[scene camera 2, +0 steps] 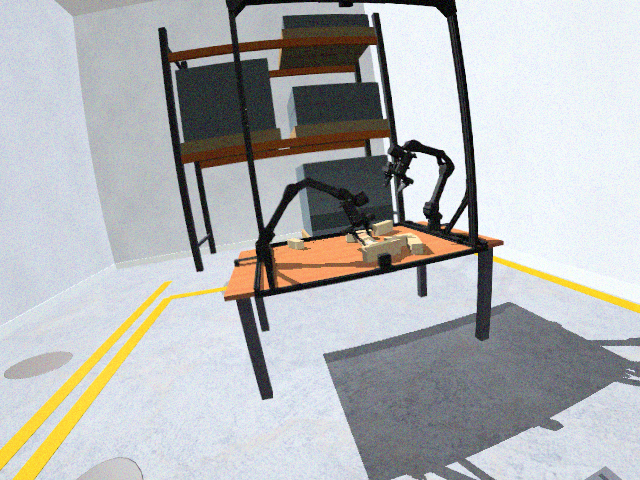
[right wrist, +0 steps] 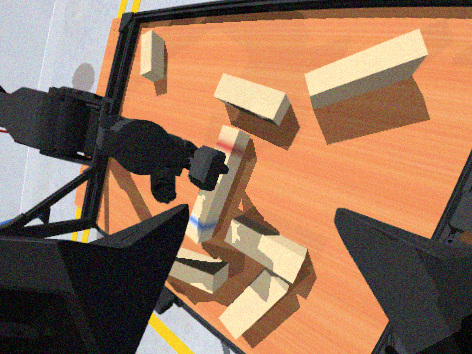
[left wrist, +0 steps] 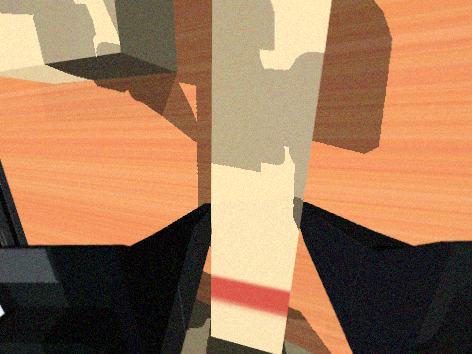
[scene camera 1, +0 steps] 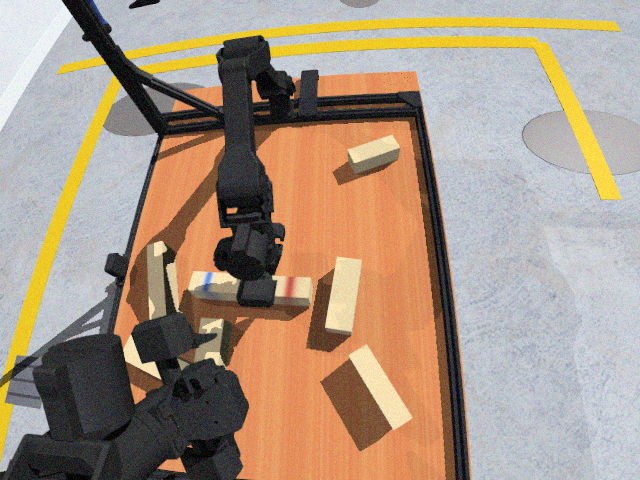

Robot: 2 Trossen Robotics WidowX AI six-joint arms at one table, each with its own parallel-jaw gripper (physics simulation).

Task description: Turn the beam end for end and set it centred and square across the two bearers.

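Places are measured from the left arm's base along level axes (x ahead, y left, z up), in metres.
Where they show: left gripper, fingertip midpoint: (scene camera 2: 365, 239) (left wrist: 254, 210); right gripper, fingertip midpoint: (scene camera 2: 391, 190) (right wrist: 261, 212) (scene camera 1: 226, 368); left arm's base at its link origin: (scene camera 1: 282, 109); right arm's base at its link origin: (scene camera 2: 434, 230).
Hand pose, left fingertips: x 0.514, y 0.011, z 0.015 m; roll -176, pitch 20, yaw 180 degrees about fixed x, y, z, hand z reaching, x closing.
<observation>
Each offset is from my left fingertips to the top centre of the thing.
The beam {dx -0.003, dy -0.042, dz +0.016 m} (scene camera 1: 298, 289) (left wrist: 250, 250) (right wrist: 227, 175) is a pale bar with a red band near one end and a blue band near the other. In scene camera 1 the red end points right and the blue end left. My left gripper (scene camera 1: 256, 289) (left wrist: 254, 210) is shut on the beam, between the middle and the red band. The beam is low over the table; whether it touches is unclear. My right gripper (scene camera 2: 395, 186) (right wrist: 261, 212) is open and empty, high above the table. Several plain pale blocks lie around; which two are the bearers I cannot tell.
In scene camera 1, one block {dx +0.014, dy +0.152, dz +0.013 m} (scene camera 1: 343, 294) lies right of the beam, another {dx -0.009, dy -0.243, dz +0.029 m} (scene camera 1: 156, 284) left. A block {dx +0.138, dy -0.111, dz +0.013 m} (scene camera 1: 210, 335) (right wrist: 287, 255) touches a further block {dx +0.157, dy -0.225, dz +0.013 m} (right wrist: 255, 305). Two more blocks {dx +0.188, dy +0.214, dz +0.029 m} (scene camera 1: 381, 387) {dx -0.335, dy +0.228, dz +0.010 m} (scene camera 1: 373, 153) lie farther off. A black frame (scene camera 1: 439, 248) edges the table.
</observation>
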